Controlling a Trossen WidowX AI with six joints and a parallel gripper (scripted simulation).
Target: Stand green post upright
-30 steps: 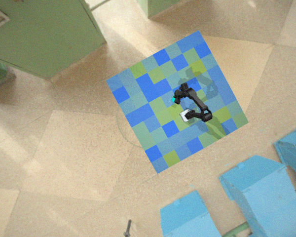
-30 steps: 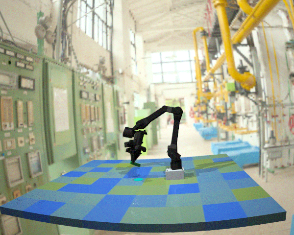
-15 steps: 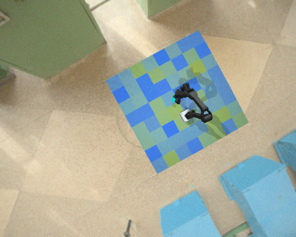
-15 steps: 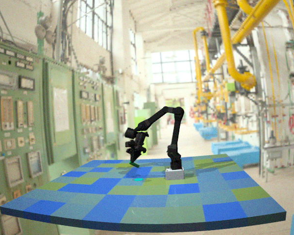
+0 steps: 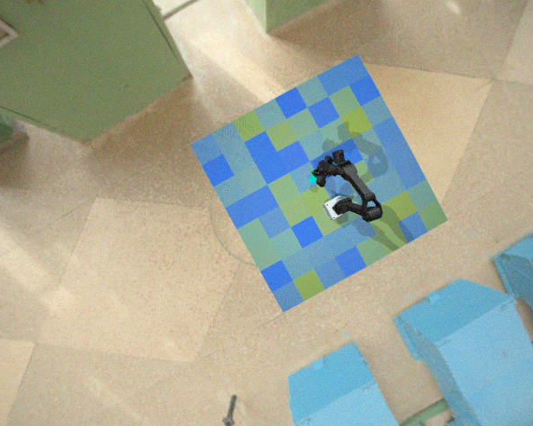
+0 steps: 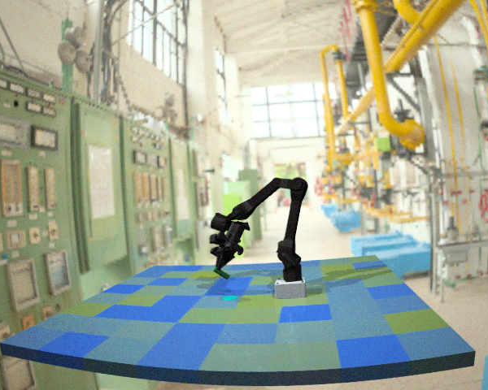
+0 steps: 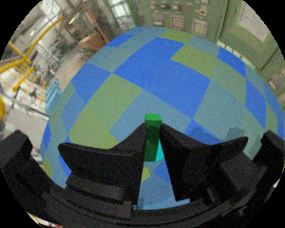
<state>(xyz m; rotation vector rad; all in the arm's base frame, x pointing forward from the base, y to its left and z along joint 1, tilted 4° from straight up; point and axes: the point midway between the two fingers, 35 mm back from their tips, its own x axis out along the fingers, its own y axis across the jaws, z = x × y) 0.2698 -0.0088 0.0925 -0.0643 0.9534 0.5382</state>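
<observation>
The cyan circle is 120 mm below my gripper tip, 40 mm behind it and 10 mm to the right of it. Round my gripper tip: green post 20 mm below, 20 mm behind.
</observation>
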